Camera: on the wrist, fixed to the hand. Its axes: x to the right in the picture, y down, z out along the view.
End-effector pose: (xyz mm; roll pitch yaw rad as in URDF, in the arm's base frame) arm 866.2 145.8 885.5 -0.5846 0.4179 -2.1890
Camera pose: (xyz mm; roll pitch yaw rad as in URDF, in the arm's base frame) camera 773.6 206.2 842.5 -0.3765 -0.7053 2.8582
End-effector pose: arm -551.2 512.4 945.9 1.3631 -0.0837 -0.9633
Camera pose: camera -472.7 531.8 859.1 0.2875 1.1777 -2.4217
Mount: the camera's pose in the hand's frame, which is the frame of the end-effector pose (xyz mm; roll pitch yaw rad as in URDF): 21.5 -71.4 -92.2 0.1581 -0.1829 -1.6058
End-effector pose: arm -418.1 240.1 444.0 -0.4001 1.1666 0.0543
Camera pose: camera -456.6 136.2 401.8 -1.0733 -0.2507 -0.9833
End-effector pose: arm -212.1 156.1 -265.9 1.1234 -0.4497 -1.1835
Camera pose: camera -139.3 115.9 -350.4 0.8087 0.8361 -2.2568
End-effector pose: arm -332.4 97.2 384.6 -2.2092 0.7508 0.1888
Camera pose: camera -235.8 83.6 452.0 -2.0970 -0.5483 1.2189
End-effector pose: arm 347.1 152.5 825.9 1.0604 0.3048 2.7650
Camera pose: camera 341.2 105.8 717.1 -0.3382 0.8079 0.8030
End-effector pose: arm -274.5 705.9 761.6 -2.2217 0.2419 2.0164
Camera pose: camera -268.0 762.1 865.8 -2.6968 -0.7212 -2.8665
